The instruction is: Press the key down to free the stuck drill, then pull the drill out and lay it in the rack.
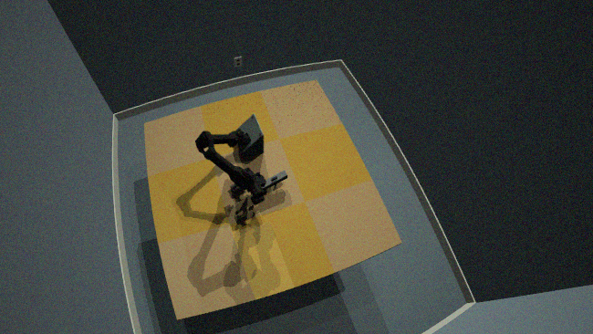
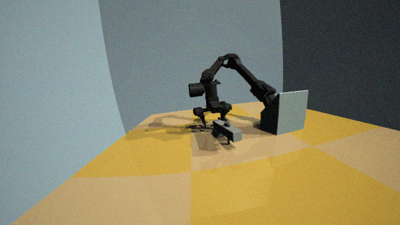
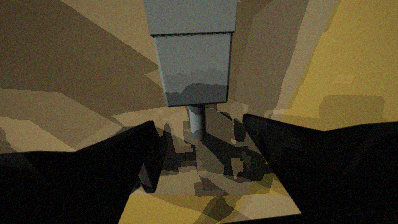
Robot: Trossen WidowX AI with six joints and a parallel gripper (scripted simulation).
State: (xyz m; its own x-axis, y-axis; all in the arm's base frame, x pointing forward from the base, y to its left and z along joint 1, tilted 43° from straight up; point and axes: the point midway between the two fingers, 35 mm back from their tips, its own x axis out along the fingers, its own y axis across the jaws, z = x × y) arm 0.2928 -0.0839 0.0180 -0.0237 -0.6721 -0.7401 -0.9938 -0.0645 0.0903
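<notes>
Now: gripper tip 1 cm past the drill, 6 cm to the right of it and 2 cm below it. The rest, counted from my gripper tip: grey block (2 cm behind, 12 cm to the left, 2 cm above); low box (7 cm behind, 6 cm to the right, 1 cm below); dark key (2 cm behind, 14 cm to the left, 2 cm above).
</notes>
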